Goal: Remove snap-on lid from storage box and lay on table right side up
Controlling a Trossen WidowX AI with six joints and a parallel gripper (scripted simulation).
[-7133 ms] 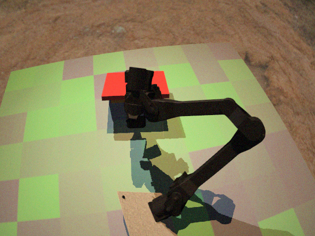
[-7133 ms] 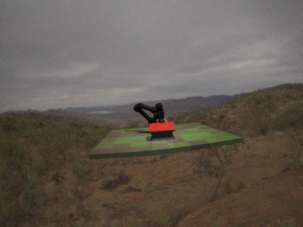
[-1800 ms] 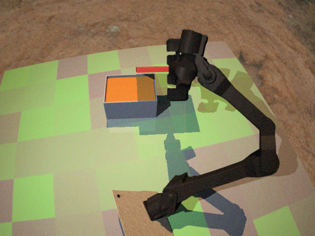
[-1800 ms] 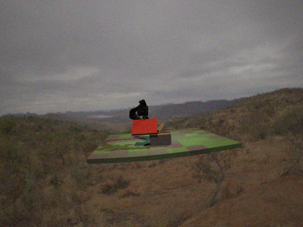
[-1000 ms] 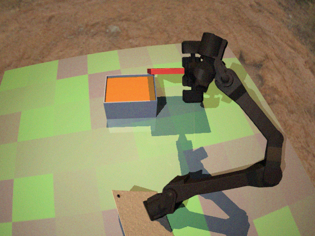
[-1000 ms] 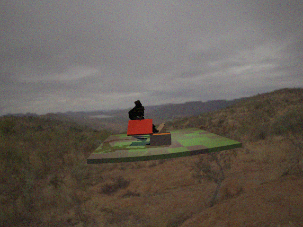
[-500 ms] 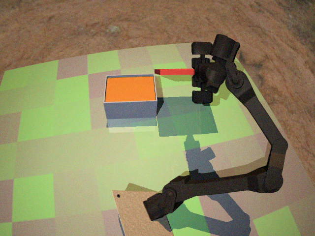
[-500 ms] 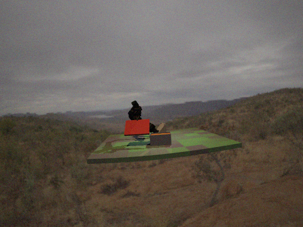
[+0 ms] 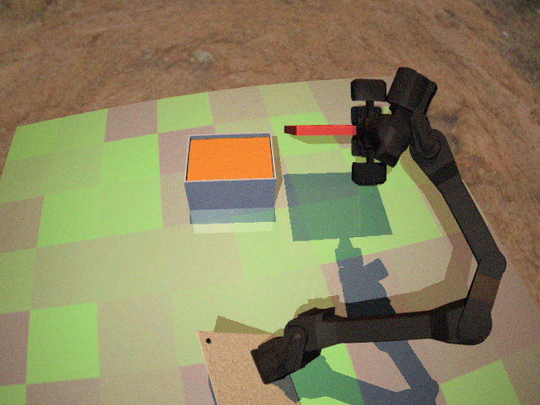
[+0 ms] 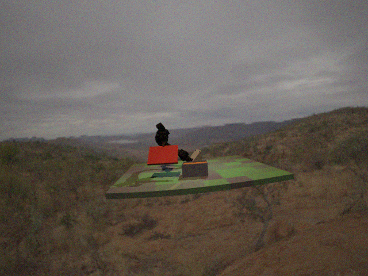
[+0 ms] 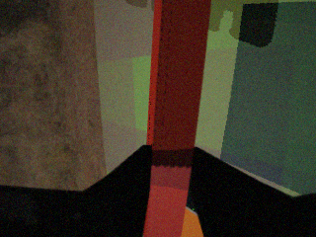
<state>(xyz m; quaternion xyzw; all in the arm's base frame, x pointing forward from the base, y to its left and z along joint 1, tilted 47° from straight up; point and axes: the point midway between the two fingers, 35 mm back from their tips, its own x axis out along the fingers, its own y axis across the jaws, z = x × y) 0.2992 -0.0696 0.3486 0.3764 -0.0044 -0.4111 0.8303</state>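
My gripper tip is now 60 mm short of the red lid, 20 mm to the left of it and 50 mm above it. Round my gripper tip: storage box (140 mm ahead, 220 mm to the left, 180 mm below).
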